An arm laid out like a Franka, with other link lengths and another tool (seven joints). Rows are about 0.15 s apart.
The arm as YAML. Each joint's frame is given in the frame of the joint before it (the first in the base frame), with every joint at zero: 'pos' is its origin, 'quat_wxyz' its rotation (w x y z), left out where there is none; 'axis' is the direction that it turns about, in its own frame. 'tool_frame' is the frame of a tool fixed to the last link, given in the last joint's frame.
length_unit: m
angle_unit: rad
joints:
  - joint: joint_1
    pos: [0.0, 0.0, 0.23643]
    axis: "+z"
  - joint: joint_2
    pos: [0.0, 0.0, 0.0]
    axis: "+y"
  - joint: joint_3
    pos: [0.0, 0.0, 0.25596]
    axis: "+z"
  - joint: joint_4
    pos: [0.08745, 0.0, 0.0]
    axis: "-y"
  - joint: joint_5
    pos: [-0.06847, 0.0, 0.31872]
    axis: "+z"
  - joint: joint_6
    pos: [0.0, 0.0, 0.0]
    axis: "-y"
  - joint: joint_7
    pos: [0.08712, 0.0, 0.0]
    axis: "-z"
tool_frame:
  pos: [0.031, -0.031, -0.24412]
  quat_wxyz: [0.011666, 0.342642, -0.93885, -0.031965]
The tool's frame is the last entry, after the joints.
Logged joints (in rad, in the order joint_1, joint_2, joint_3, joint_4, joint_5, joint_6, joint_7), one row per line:
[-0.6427 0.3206 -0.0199 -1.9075 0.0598 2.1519 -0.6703]
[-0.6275 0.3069 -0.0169 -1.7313 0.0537 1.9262 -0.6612]
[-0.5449 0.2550 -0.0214 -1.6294 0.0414 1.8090 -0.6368]
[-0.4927 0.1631 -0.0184 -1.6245 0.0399 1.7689 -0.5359]
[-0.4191 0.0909 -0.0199 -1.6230 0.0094 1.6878 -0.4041]
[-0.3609 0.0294 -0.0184 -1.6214 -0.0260 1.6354 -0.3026]
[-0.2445 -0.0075 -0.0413 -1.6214 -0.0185 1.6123 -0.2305]
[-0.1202 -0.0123 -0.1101 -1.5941 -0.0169 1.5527 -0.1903]
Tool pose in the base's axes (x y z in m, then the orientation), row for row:
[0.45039 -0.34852 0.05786 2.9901 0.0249 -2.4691]
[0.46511 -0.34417 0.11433 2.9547 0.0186 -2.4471]
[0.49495 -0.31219 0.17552 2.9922 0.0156 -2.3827]
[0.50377 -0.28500 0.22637 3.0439 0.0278 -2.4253]
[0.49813 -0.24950 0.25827 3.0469 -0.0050 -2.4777]
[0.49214 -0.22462 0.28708 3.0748 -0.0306 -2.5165]
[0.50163 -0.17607 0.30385 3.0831 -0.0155 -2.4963]
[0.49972 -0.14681 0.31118 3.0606 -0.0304 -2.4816]
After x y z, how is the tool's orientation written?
As angles about the fixed x, y, z axes (roll, pitch, yaw), in radians.
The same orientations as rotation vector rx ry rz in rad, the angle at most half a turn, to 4 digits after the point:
[1.0276 -2.9313 -0.2353]
[1.0516 -2.8978 -0.2814]
[1.1472 -2.8720 -0.2239]
[1.0990 -2.9300 -0.1585]
[1.0109 -2.9337 -0.1365]
[0.9489 -2.9416 -0.0837]
[0.9846 -2.9472 -0.0786]
[0.9978 -2.9191 -0.1031]

